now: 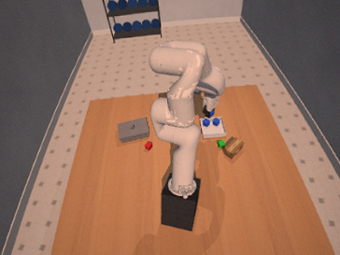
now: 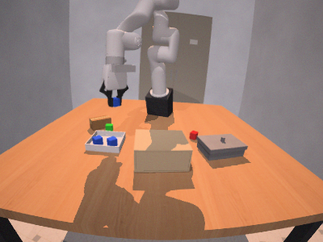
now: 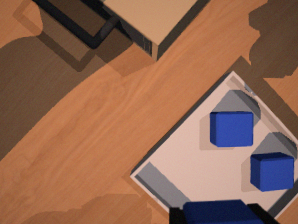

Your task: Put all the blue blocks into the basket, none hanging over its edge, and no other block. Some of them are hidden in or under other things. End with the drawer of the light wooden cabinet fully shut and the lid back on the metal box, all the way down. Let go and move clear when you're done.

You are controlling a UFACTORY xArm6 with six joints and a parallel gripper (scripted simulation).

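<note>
Now: the white basket 3 cm ahead of my hand, 4 cm to the right of it and 17 cm below it. The rest, counted from my hand: green block (12 cm behind, 4 cm to the right, 17 cm below); then small brown box (17 cm behind, 9 cm to the right, 15 cm below); then drawer (15 cm ahead, 17 cm to the left, 14 cm below).
</note>
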